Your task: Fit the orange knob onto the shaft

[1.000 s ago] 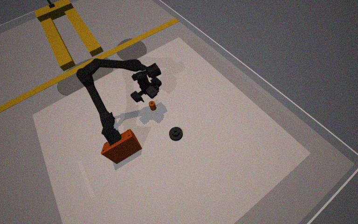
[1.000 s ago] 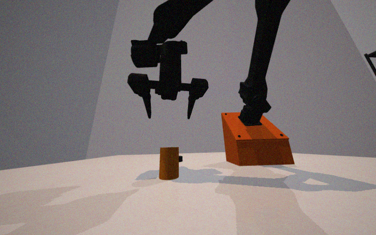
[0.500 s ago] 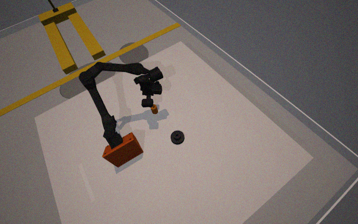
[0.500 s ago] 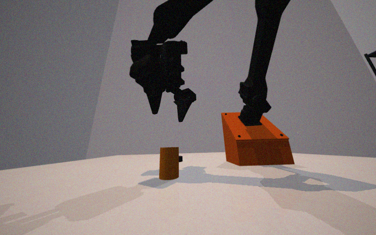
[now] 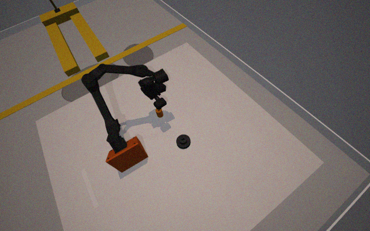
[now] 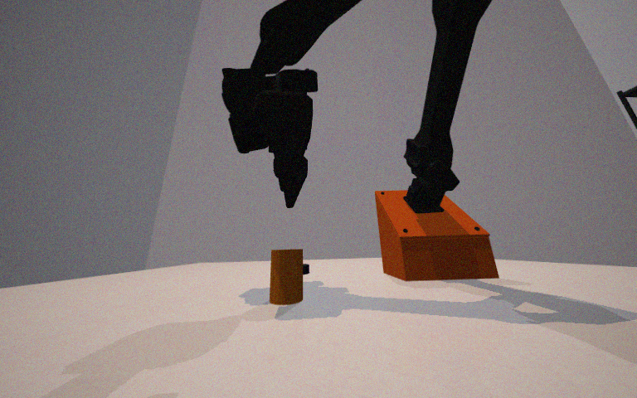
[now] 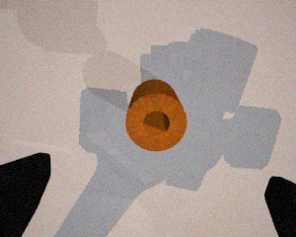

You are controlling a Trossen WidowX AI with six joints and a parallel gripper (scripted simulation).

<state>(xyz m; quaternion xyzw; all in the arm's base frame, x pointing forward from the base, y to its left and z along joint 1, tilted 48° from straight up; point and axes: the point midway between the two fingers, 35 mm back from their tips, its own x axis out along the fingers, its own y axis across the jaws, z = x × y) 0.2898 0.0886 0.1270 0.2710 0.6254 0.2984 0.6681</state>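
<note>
Now: gripper tip 100 mm above the orange knob. Round my gripper tip: shaft 20 mm ahead, 250 mm to the right, 100 mm below.
</note>
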